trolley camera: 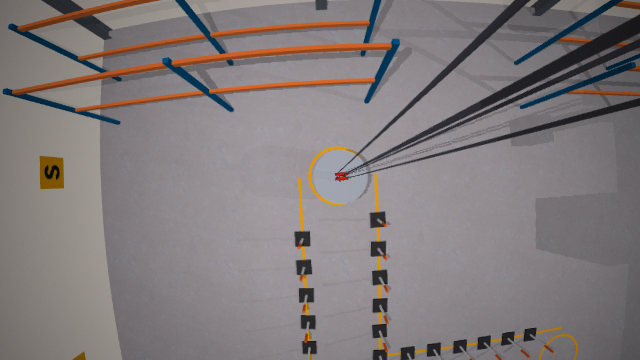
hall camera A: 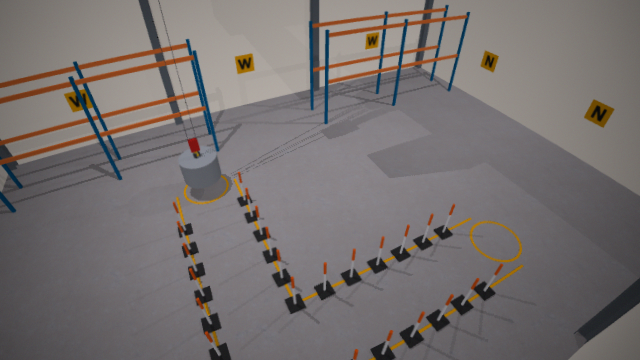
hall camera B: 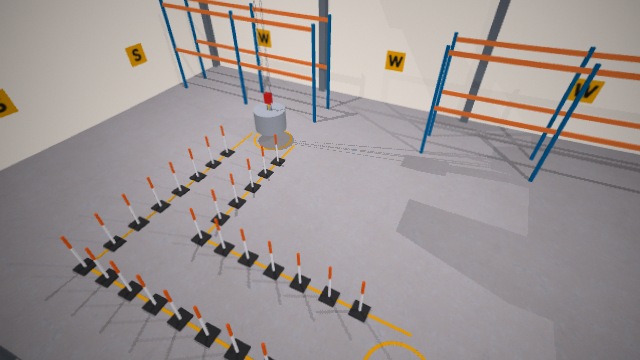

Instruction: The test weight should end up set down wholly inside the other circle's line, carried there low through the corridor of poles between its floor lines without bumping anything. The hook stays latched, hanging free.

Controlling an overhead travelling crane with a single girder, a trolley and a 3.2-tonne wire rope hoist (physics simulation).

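Note:
The test weight (hall camera A: pixel 201 171) (hall camera B: pixel 270 121) (trolley camera: pixel 327 191), a grey cylinder, hangs upright on the hook (hall camera A: pixel 196 154) (hall camera B: pixel 269 106) (trolley camera: pixel 341 176) under the red hook block, a little above the floor. The hook is shut on it; the latch is too small to make out. The weight is over the near circle (hall camera A: pixel 202 203) (hall camera B: pixel 255 141) (trolley camera: pixel 310 172), with its shadow below it. The other circle (hall camera A: pixel 521 245) (hall camera B: pixel 393 343) (trolley camera: pixel 577 347) lies at the corridor's far end, partly cut off in hall camera B and the trolley camera.
Orange-and-white poles on black bases (hall camera A: pixel 351 276) (hall camera B: pixel 300 283) (trolley camera: pixel 378 248) stand along yellow floor lines in a corridor with one bend. Blue-and-orange racks (hall camera A: pixel 95 128) (hall camera B: pixel 314 75) (trolley camera: pixel 381 72) stand behind the weight. Another rack (hall camera A: pixel 327 75) (hall camera B: pixel 434 99) stands further along the W wall.

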